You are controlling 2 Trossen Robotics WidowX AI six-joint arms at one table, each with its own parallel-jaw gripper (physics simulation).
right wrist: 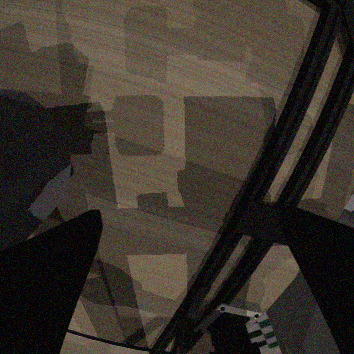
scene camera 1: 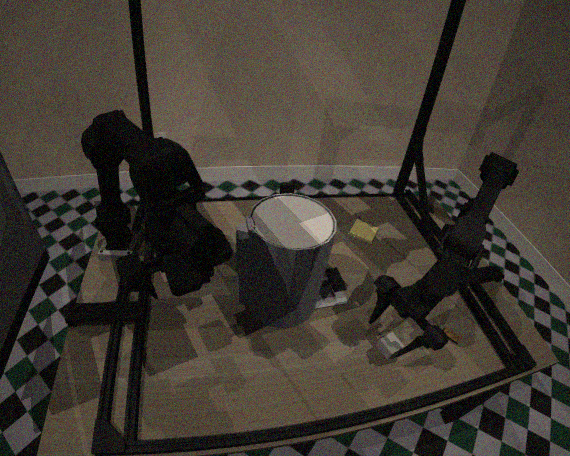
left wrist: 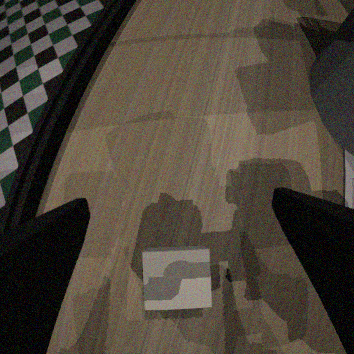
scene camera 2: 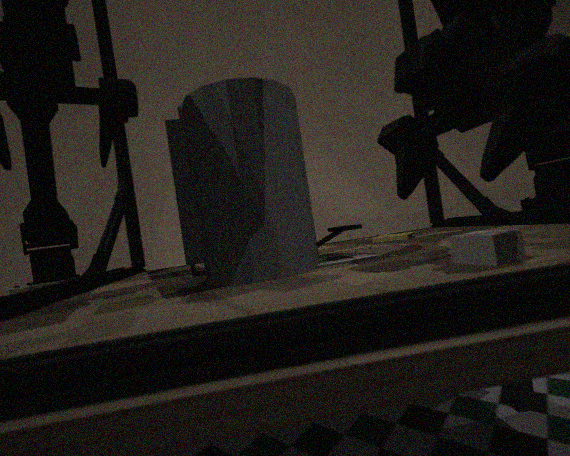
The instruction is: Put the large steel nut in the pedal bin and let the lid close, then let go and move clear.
My left gripper shows in scene camera 1 (382,339), in the left wrist view and in scene camera 2; in the right wrist view it is out of frame. My right gripper shows in the right wrist view, in scene camera 1 (180,289) and in scene camera 2; in the left wrist view it is out of frame. The same spot on my left gripper: (left wrist: 47,246) is (scene camera 2: 488,136). One and the same spot on my right gripper: (right wrist: 51,267) is (scene camera 2: 100,131).
